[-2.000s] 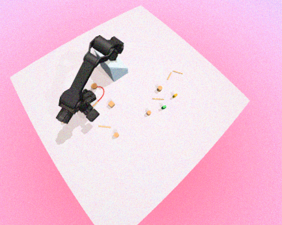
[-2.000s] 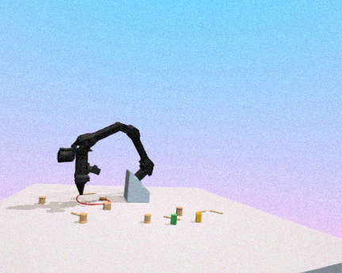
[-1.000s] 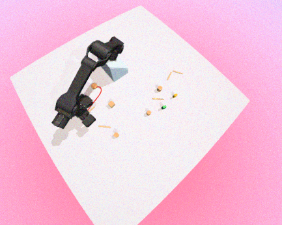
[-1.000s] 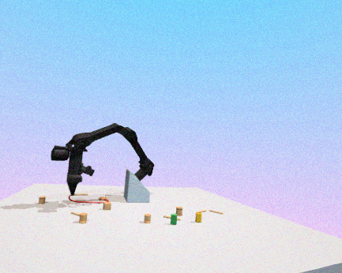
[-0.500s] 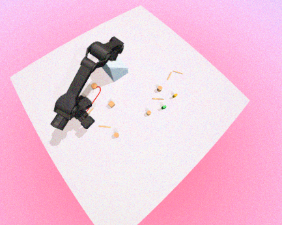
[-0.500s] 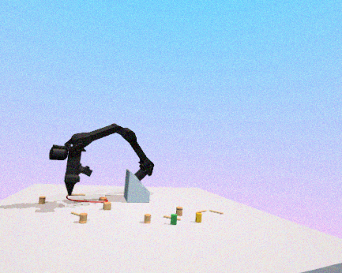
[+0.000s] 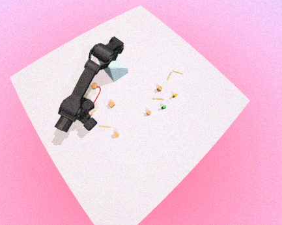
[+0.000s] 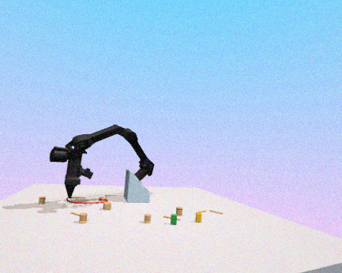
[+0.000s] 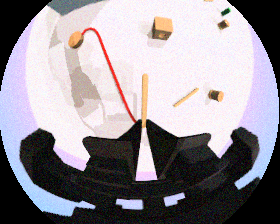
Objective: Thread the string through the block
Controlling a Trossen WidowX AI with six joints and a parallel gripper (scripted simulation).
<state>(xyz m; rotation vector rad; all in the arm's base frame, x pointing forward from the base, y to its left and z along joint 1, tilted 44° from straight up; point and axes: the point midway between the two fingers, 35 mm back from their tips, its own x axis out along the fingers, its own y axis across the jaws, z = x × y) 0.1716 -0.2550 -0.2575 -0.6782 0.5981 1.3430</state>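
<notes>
The wooden block lies 30 mm ahead of my gripper tip, 160 mm to the left of it and 30 mm below it. Also, from my gripper tip: green piece 300 mm ahead, 380 mm to the left, 30 mm below; thin wooden stick 10 mm to the left; round wooden button 150 mm behind, 170 mm to the left, 40 mm below.
</notes>
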